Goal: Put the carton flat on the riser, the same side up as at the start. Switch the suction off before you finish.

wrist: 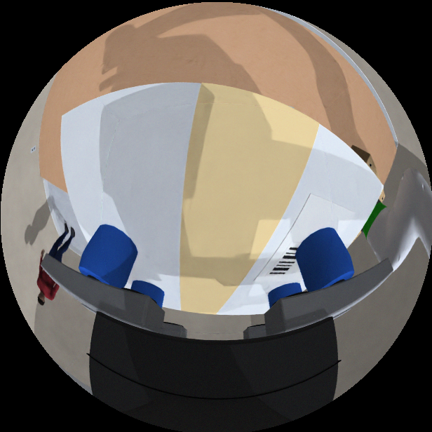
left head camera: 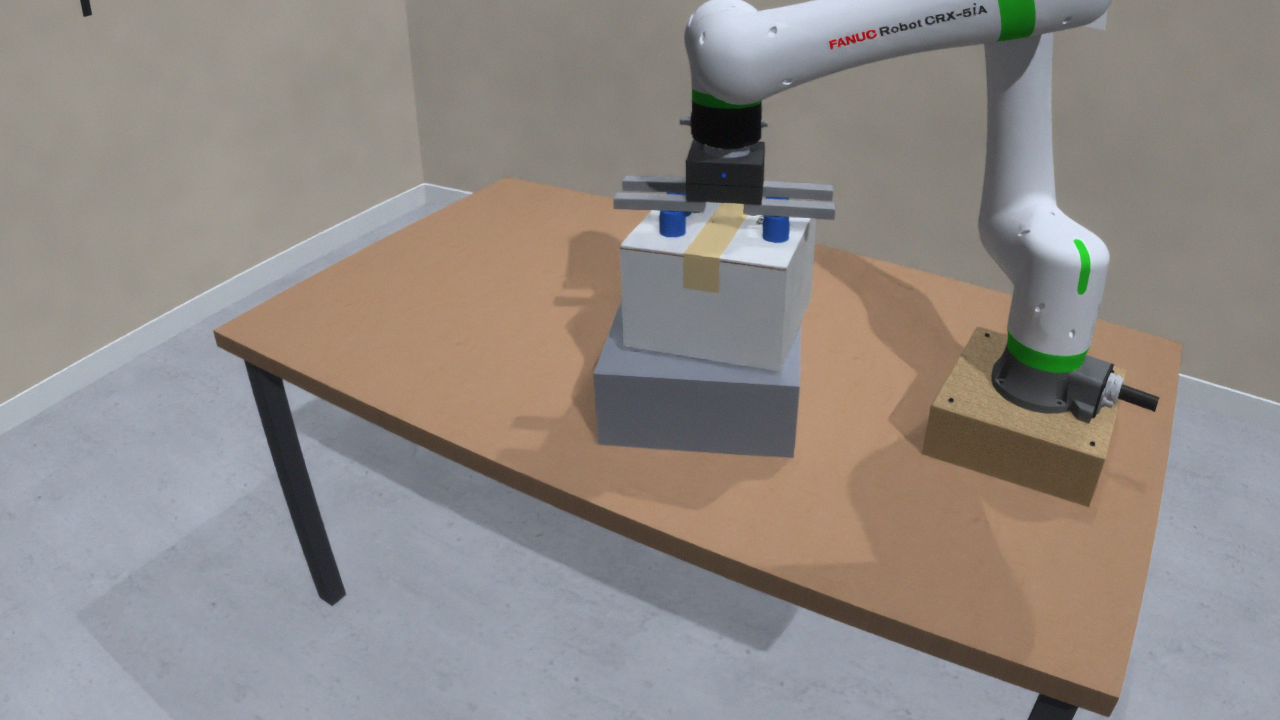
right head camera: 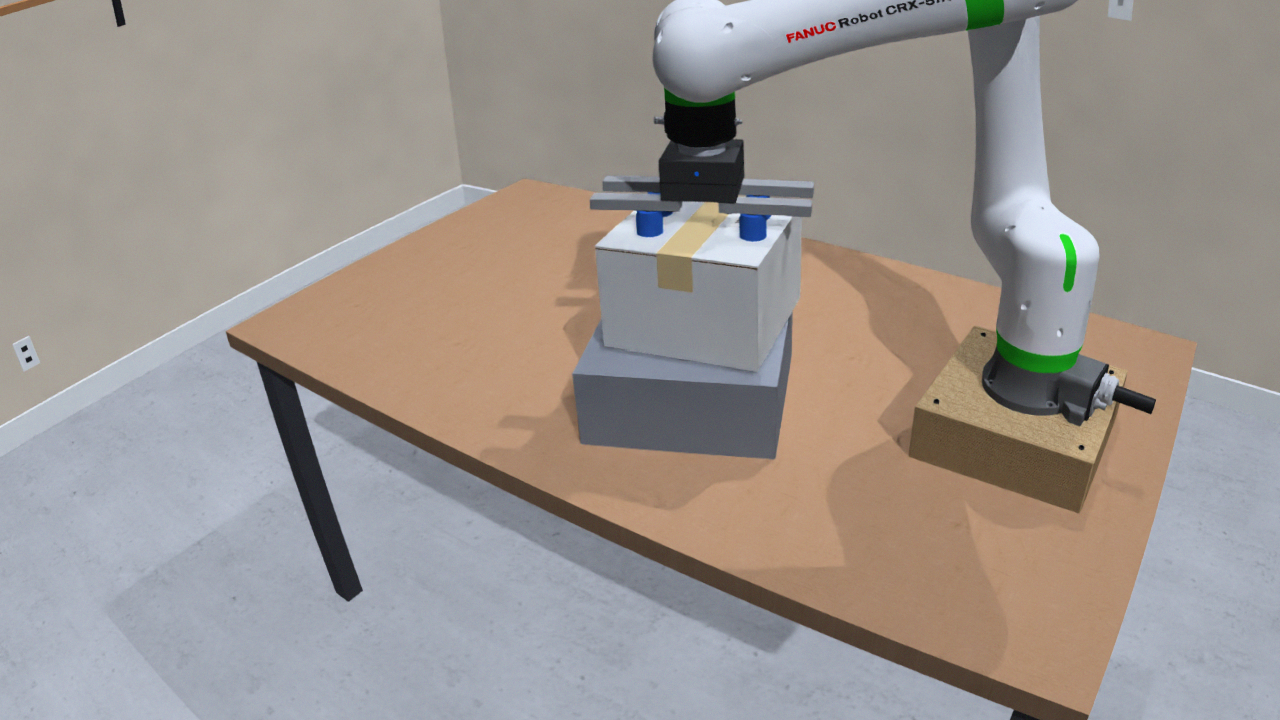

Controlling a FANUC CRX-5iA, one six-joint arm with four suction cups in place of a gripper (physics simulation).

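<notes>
The white carton (left head camera: 662, 308) (right head camera: 635, 308) (wrist: 145, 175) is upright and looks level, with its tan tape strip and barcode label on top. It is at the top of the grey riser (left head camera: 698, 416) (right head camera: 675, 413), turned slightly against it. Its right side lies close to the riser's right edge. I see no clear gap below it, but cannot tell whether its underside fully touches. My suction gripper (left head camera: 724, 223) (right head camera: 700, 223) (wrist: 216, 275) has its blue cups on the carton's top, on both sides of the tape, and holds it. The riser is hidden in the wrist view.
The brown table (left head camera: 447, 358) (right head camera: 447, 358) carries the riser and, to its right, the arm's wooden base block (left head camera: 1011, 456) (right head camera: 998, 461). A person in a red top (wrist: 47, 282) shows at the left in the wrist view.
</notes>
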